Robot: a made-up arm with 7 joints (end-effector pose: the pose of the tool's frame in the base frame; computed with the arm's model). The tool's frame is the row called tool.
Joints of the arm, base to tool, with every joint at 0 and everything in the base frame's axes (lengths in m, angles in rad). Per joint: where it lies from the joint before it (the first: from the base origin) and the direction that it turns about. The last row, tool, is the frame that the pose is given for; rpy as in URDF.
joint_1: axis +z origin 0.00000 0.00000 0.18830
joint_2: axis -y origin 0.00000 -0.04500 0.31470
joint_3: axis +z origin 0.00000 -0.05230 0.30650
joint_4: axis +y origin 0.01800 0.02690 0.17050
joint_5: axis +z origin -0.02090 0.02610 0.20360
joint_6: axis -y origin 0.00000 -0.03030 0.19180
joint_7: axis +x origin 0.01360 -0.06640 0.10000
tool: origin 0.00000 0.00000 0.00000 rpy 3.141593 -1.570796 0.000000
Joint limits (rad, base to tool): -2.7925..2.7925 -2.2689..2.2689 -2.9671..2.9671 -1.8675..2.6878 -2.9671..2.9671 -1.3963..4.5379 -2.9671..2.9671
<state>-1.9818 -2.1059 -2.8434 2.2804 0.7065 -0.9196 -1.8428</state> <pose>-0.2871 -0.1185 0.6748 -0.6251 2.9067 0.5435</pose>
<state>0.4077 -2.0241 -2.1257 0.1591 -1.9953 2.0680 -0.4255</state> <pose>0.7139 0.0944 -0.0002 -1.5696 1.7696 -1.0672</pose>
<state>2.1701 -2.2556 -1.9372 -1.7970 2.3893 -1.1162 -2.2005</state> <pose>-0.2093 -0.0510 0.0315 1.7571 1.1073 2.3337</pose>
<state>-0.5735 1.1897 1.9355 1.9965 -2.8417 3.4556 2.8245</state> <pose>-0.3201 0.3819 0.4317 1.6118 1.0031 -0.5501</pose>
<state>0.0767 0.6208 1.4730 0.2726 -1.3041 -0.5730 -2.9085</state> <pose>-0.5187 -0.0893 1.3057 -0.1160 1.5667 -0.0147</pose>
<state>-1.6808 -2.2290 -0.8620 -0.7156 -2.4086 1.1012 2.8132</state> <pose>0.1707 -0.6927 0.0564 1.2169 -0.6288 1.4653</pose>
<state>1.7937 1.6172 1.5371 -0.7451 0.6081 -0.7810 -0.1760</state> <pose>0.5012 -0.7871 0.4355 2.0531 -0.8951 -1.3465</pose>
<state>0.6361 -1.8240 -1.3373 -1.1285 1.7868 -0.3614 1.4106</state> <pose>0.3864 0.6738 0.2915 2.7192 0.6023 -0.7666</pose>
